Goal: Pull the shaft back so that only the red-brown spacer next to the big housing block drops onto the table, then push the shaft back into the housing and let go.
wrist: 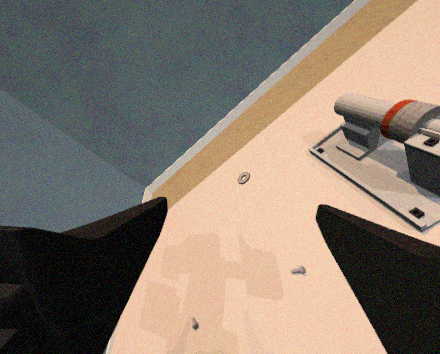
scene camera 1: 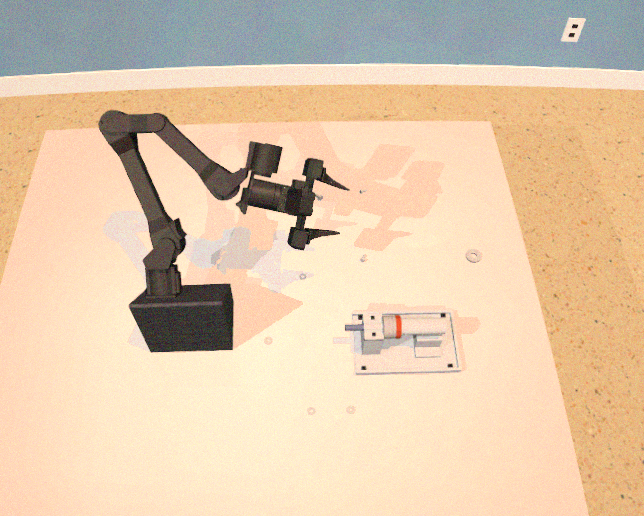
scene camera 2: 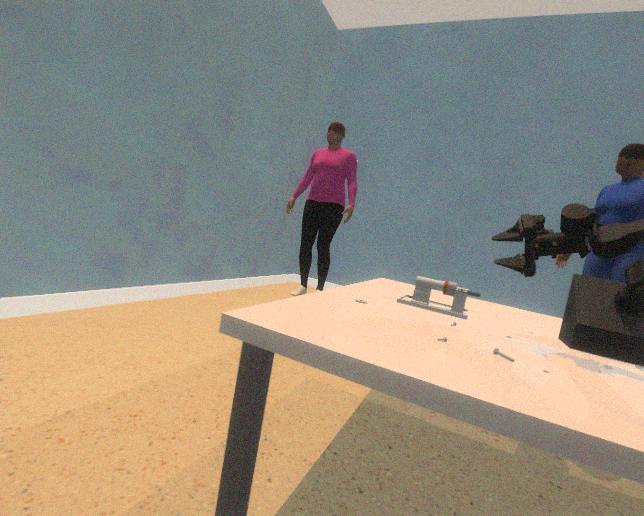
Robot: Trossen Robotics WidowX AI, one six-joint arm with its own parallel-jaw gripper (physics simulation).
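Pixels of known places: gripper, between the fingertips: (wrist: 241, 207) (scene camera 1: 344, 211) (scene camera 2: 492, 250); arm's base, origin of its link: (scene camera 1: 163, 294) (scene camera 2: 629, 305).
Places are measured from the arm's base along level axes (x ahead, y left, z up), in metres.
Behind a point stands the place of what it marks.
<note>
A pale fixture on a base plate (scene camera 1: 397, 370) (scene camera 2: 430, 307) {x 0.517, y 0.027, z -0.134 m} (wrist: 382, 195) has a long thick cylinder (scene camera 1: 424, 325) (scene camera 2: 428, 282) (wrist: 362, 107) on one support and a smaller upright block (scene camera 1: 373, 325) (scene camera 2: 459, 302) {x 0.434, y -0.018, z -0.102 m} (wrist: 425, 162) {x 0.434, y -0.018, z -0.082 m} at its other end. The red-brown spacer (scene camera 1: 398, 326) {x 0.486, y -0.059, z -0.044 m} (scene camera 2: 446, 287) {x 0.484, y -0.024, z -0.063 m} (wrist: 397, 118) sits in line against the thick cylinder, with a grey section between it and the upright block. The dark shaft end (scene camera 1: 353, 327) {x 0.393, y -0.051, z -0.060 m} (scene camera 2: 473, 293) {x 0.398, y -0.041, z -0.064 m} sticks out beyond that block. My gripper (scene camera 1: 344, 211) {x 0.377, y 0.147, z 0.080 m} (scene camera 2: 494, 250) {x 0.377, y 0.147, z 0.080 m} (wrist: 241, 207) {x 0.377, y 0.147, z 0.080 m} is open and empty, high above the table, apart from the fixture.
A washer (scene camera 1: 473, 255) {x 0.709, y 0.190, z -0.143 m} (scene camera 2: 360, 301) {x 0.705, y 0.201, z -0.141 m} (wrist: 244, 178) {x 0.696, y 0.179, z -0.139 m} and small bolts (scene camera 1: 363, 258) {x 0.435, y 0.173, z -0.134 m} (scene camera 1: 362, 191) {x 0.446, y 0.384, z -0.136 m} (wrist: 298, 270) {x 0.434, y 0.178, z -0.138 m} (wrist: 195, 324) {x 0.444, y 0.384, z -0.136 m} lie on the table. Small rings (scene camera 1: 268, 340) {x 0.211, y -0.041, z -0.143 m} (scene camera 1: 311, 411) {x 0.305, y -0.206, z -0.143 m} (scene camera 1: 350, 409) {x 0.380, y -0.201, z -0.143 m} lie left of and in front of the fixture. A person in pink (scene camera 2: 332, 177) stands behind the table, another in blue (scene camera 2: 623, 201) behind the arm.
</note>
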